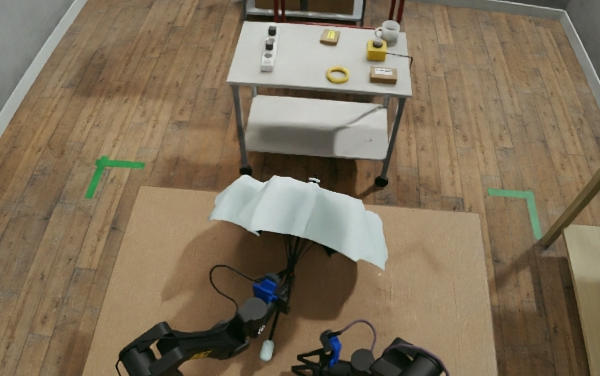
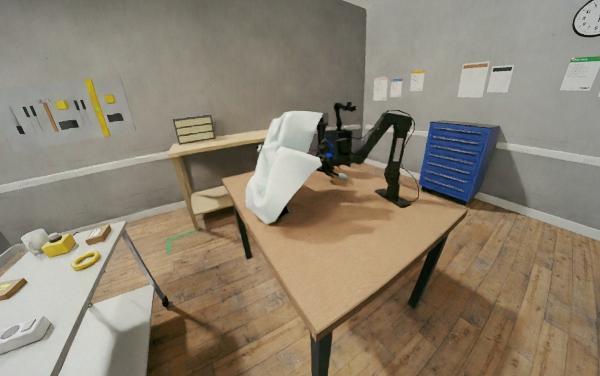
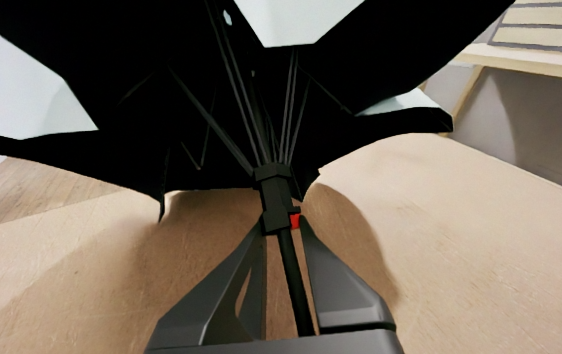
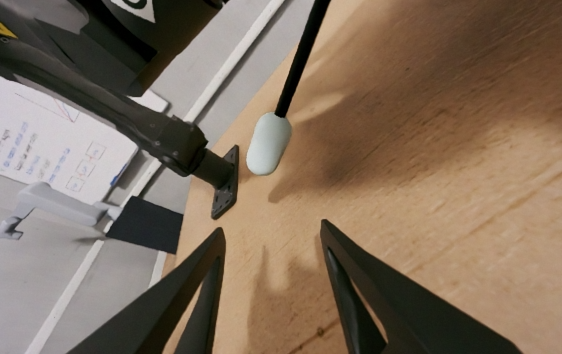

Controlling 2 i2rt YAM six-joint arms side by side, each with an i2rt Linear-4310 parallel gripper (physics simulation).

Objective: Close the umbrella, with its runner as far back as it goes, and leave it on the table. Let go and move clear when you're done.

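Note:
The umbrella's pale canopy (image 1: 300,205) (image 2: 285,165) is spread partly open and tilted on its side. Its lower edge is at or near the table top. The ribs fan out from the black runner (image 3: 274,195). The left gripper (image 3: 283,222) is shut on the runner's lower end, beside a red button (image 3: 295,221); the shaft (image 3: 294,280) runs back between its fingers. The pale handle (image 1: 267,350) (image 2: 342,176) (image 4: 269,143) hangs above the table. The right gripper (image 1: 295,363) (image 4: 272,227) is open and empty, apart from the handle. The umbrella's top inside is dark.
The brown table (image 1: 425,300) (image 2: 300,265) lies beneath both arms. The left arm (image 1: 220,337) reaches in from the left. A white trolley (image 1: 300,60) with small items stands beyond the table's far edge. A wooden bench (image 1: 585,280) (image 2: 235,137) stands past the table's right side.

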